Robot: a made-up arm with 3 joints. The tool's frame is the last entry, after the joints.
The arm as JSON. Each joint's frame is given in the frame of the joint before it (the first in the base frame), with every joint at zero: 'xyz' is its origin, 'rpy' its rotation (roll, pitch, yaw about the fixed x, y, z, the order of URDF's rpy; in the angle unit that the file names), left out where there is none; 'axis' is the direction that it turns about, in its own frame. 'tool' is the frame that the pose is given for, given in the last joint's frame.
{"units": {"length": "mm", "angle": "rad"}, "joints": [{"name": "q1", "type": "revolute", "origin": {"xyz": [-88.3, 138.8, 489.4], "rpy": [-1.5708, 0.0, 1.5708]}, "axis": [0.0, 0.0, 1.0]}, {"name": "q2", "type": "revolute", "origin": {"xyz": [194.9, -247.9, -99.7], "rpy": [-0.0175, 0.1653, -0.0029]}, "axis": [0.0, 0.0, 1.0]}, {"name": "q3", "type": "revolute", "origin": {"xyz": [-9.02, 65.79, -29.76], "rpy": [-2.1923, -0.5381, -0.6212]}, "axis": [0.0, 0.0, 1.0]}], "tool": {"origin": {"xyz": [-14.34, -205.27, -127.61], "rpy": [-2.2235, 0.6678, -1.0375]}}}
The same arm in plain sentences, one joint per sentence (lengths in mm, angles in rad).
The arm has three revolute joints in a row. What follows holds with every joint at zero, and every direction is one of the base frame's.
Joint 1 is mounted 88.3 mm along -x and 138.8 mm along +y and 489.4 mm along +z from the base frame's origin and turns about -x.
Joint 2 is mounted 99.7 mm along +x and 194.9 mm along +y and 247.9 mm along +z from joint 1 and turns about the direction (-0.986214, 0.164602, -0.017).
Joint 3 is mounted 29 mm along +x and 13.8 mm along -y and 65.3 mm along -z from joint 2 and turns about the direction (0.619301, 0.623801, -0.476801).
The tool frame, which is the frame that the pose is given for, is mounted 212.1 mm along -x and 67.1 mm along -y and 95.6 mm along -z from joint 3; its axes are the base frame's turned by roll -0.0001, pitch 0 and yaw 3.1416 rad (as in URDF: about the fixed x, then y, then z).

